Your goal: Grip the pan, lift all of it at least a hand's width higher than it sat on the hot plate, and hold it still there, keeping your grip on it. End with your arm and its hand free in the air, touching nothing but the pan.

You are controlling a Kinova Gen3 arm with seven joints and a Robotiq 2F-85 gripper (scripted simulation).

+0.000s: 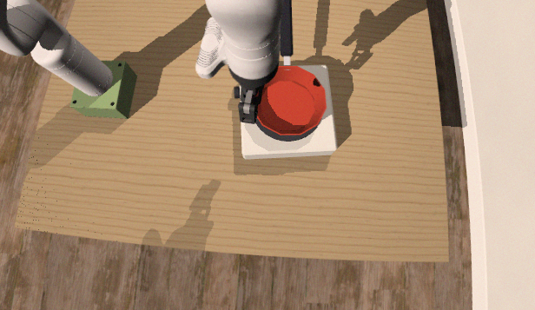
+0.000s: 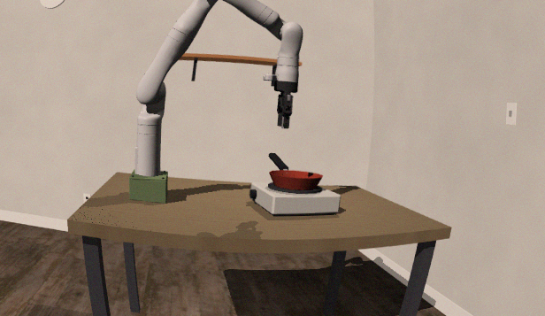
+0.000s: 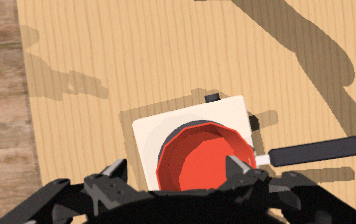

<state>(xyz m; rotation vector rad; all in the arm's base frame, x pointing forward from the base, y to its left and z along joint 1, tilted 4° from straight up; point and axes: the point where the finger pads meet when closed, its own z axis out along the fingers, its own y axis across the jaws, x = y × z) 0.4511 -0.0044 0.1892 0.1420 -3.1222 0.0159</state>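
Right now my hand is 170 mm above the pan, 130 mm to the right of it and 50 mm short of it. The rest, counted from my hand: hot plate: 240 mm below, 60 mm to the left, 40 mm ahead.
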